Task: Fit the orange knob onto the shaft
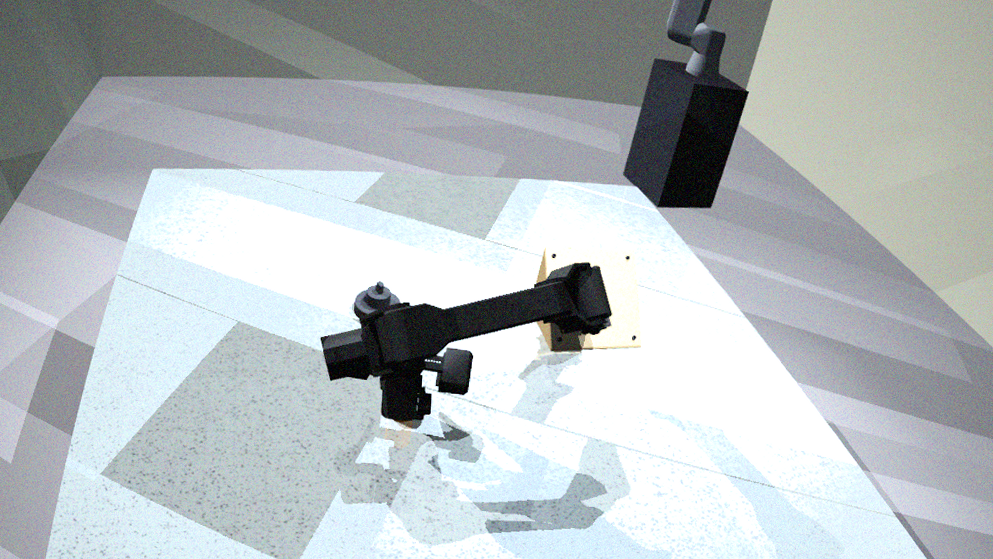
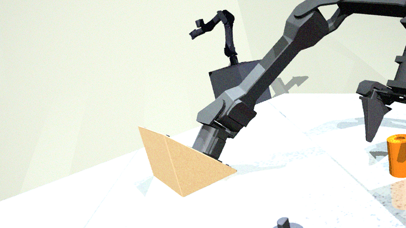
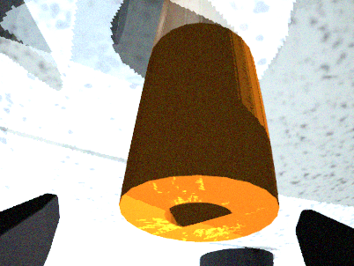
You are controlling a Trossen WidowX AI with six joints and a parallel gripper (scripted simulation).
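Now: gripper tip 20 mm to the right of the orange knob, 20 mm above it and 10 mm short of it. Also, from my gripper tip: round dark pedestal: 240 mm to the right, 20 mm below, 10 mm behind.
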